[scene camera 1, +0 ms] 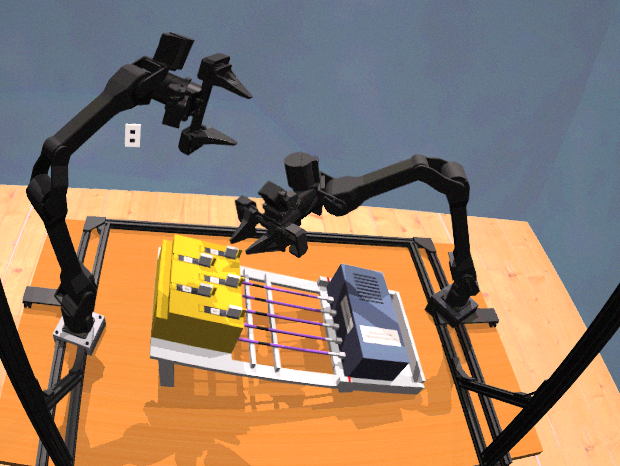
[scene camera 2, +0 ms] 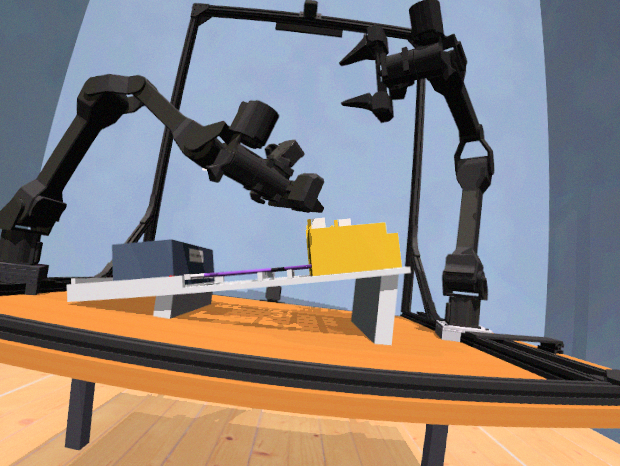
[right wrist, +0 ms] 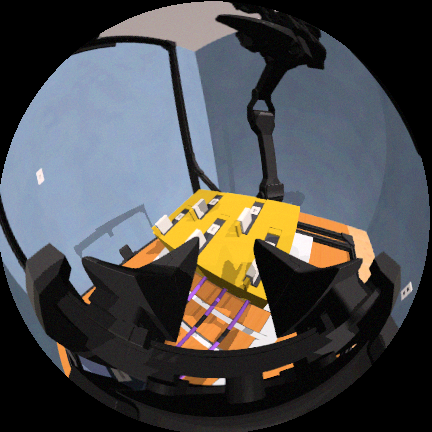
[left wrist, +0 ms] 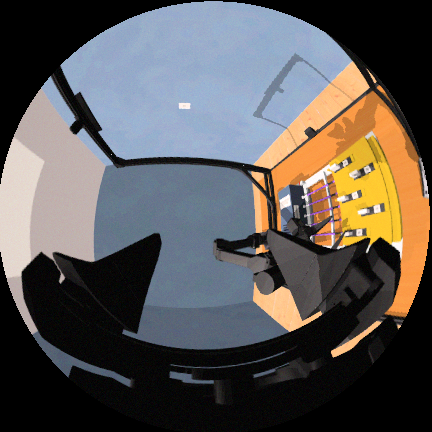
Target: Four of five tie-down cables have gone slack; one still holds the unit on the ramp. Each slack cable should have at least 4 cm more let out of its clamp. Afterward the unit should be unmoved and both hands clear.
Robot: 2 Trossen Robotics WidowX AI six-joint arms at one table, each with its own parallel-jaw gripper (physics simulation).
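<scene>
The yellow clamp block [scene camera 1: 195,328] [scene camera 2: 350,250] [right wrist: 280,215] stands at the high end of the white ramp [scene camera 1: 305,376] [scene camera 2: 125,291]. Several pale-ended clamp levers [scene camera 1: 233,280] [right wrist: 245,219] are on its top. Purple cables [scene camera 1: 295,318] [scene camera 2: 235,273] run nearly straight from it to the dark blue unit [scene camera 1: 373,361] [scene camera 2: 142,260] [left wrist: 292,192], which sits at the low end; their slack cannot be judged. My right gripper [scene camera 1: 239,247] [scene camera 2: 318,206] [right wrist: 226,242] is partly open and empty, above the block's cable-side edge. My left gripper [scene camera 1: 243,120] [scene camera 2: 341,84] is wide open and empty, high above the block.
Two white crossbars [scene camera 1: 273,325] lie under the cables. Red marks [scene camera 1: 349,379] show on the ramp beside the unit. A black frame [scene camera 1: 165,227] [scene camera 2: 250,367] edges the orange table top [scene camera 1: 280,425], with uprights and an overhead bar [scene camera 2: 250,14].
</scene>
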